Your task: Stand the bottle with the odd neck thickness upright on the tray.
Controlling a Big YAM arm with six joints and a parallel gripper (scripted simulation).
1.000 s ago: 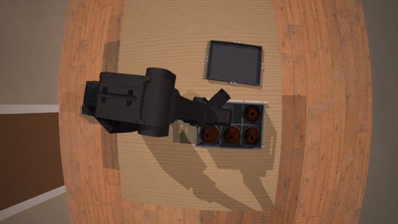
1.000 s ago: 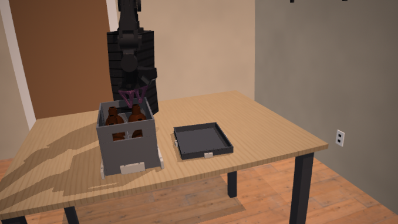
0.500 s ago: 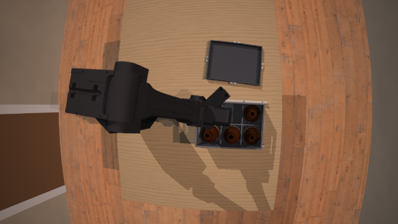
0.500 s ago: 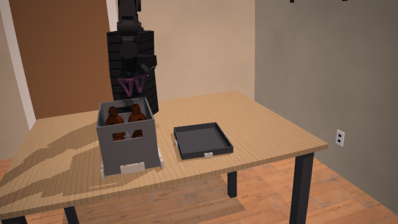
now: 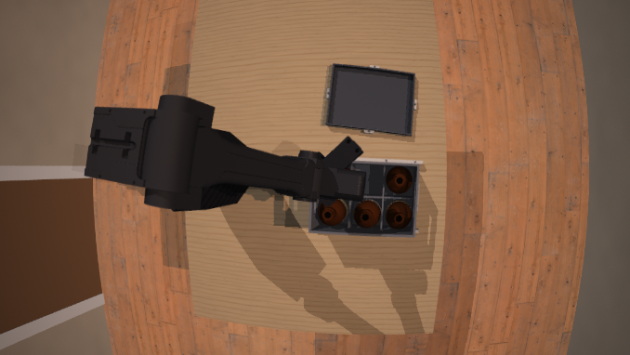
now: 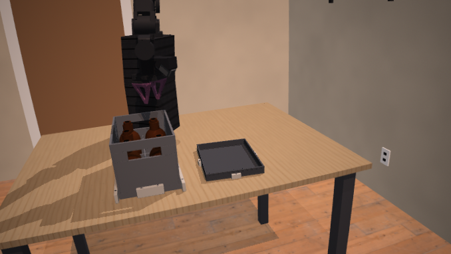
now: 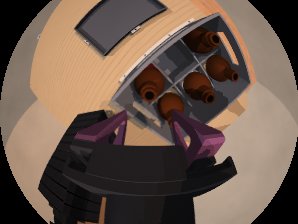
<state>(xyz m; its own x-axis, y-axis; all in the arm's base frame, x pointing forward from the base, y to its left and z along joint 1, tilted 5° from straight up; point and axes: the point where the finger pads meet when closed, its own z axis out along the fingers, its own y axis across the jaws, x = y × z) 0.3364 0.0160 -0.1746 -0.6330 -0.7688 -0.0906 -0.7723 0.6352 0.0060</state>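
Right now my hand is 90 mm short of the grey crate, 40 mm to the left of it and 150 mm above it. Also, from my hand: dark tray: 60 mm ahead, 240 mm to the left, 220 mm below.
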